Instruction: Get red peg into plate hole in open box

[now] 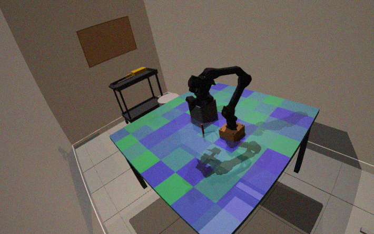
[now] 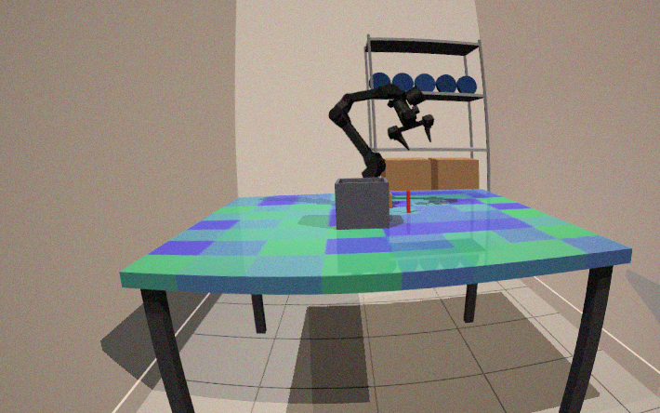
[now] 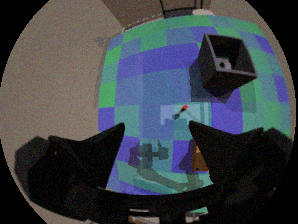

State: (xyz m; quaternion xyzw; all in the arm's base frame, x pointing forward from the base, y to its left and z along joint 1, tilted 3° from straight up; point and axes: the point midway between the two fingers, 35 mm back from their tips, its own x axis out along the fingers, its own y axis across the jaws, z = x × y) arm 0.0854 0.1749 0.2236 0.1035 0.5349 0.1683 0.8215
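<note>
Right now my gripper tip is 50 mm short of the red peg, 50 mm to the left of it and 200 mm above it. The rest, counted from my gripper tip: light grey plate (240 mm ahead, 200 mm to the right, 190 mm below).
</note>
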